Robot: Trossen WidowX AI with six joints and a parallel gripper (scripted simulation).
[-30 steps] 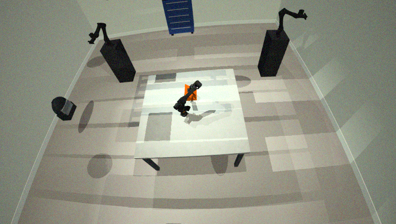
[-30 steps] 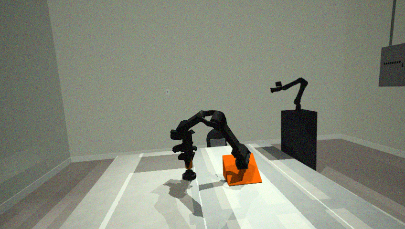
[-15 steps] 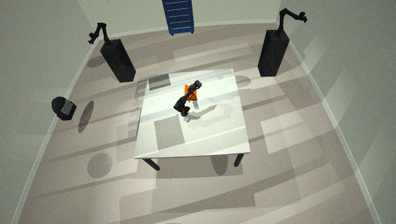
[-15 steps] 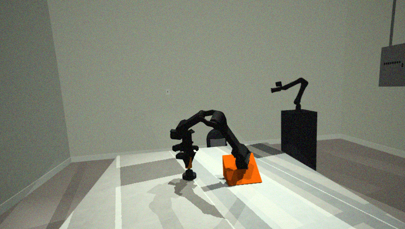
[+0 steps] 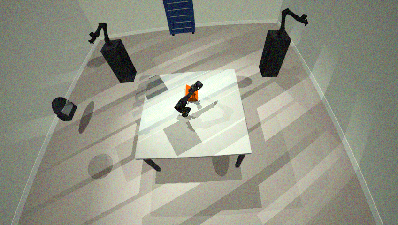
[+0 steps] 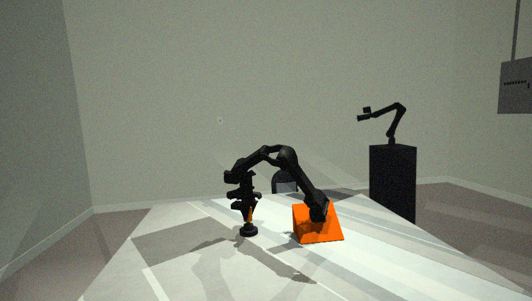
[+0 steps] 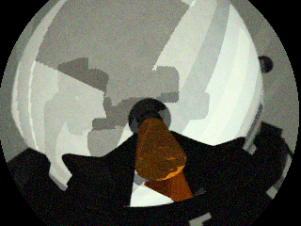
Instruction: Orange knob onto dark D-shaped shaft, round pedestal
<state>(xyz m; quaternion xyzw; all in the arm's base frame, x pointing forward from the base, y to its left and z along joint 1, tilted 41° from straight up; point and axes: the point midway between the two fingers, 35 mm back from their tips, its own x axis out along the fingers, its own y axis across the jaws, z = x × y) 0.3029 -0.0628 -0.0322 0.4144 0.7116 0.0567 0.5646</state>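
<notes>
My gripper tip is 2 cm below the orange knob. The rest, counted from my gripper tip: round dark pedestal: 4 cm below.
</notes>
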